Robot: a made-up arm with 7 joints.
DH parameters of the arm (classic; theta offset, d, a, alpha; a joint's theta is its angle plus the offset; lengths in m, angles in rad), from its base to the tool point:
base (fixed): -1.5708 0.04 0 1.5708
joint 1: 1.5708 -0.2 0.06 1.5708
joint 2: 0 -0.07 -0.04 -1.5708
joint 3: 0 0.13 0.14 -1.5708
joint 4: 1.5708 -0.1 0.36 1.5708
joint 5: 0 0.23 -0.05 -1.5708
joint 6: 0 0.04 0.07 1.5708
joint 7: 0.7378 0 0.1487 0
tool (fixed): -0.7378 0.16 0 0
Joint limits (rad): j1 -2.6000..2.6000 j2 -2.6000..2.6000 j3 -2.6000..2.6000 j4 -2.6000..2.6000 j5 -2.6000..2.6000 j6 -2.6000..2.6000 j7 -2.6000..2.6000
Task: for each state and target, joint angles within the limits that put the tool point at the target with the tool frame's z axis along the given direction. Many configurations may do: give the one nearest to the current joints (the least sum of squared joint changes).
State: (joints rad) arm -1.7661 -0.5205 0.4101 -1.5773 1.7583 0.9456 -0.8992
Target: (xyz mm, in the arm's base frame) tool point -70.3 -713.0 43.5 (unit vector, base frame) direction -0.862 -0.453 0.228
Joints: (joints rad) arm -2.0360 -0.2817 0.2745 -1.5794 1.1539 0.4260 -0.8817
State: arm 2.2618 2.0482 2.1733 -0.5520 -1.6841 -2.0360 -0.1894
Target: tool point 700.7 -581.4 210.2 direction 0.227 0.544 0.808
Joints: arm 2.4170 1.0847 2.6000 -0.9651 -1.3279 -1.6034 -0.4834
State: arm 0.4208 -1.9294 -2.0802 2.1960 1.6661 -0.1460 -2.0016
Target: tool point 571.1 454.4 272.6 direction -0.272 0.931 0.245
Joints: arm -0.3823 -2.6000 -2.4758 2.6000 1.6176 -0.8865 -1.9807
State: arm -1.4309 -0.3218 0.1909 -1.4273 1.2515 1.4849 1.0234
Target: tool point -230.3 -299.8 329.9 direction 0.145 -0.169 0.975
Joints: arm -1.4664 0.1869 0.2864 -1.6152 1.0473 1.7869 1.6205
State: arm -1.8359 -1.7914 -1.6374 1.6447 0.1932 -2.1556 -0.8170
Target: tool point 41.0 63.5 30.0 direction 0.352 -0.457 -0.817
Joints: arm -1.5696 -1.9728 -1.4434 1.6183 -0.0504 -2.2094 -0.8943
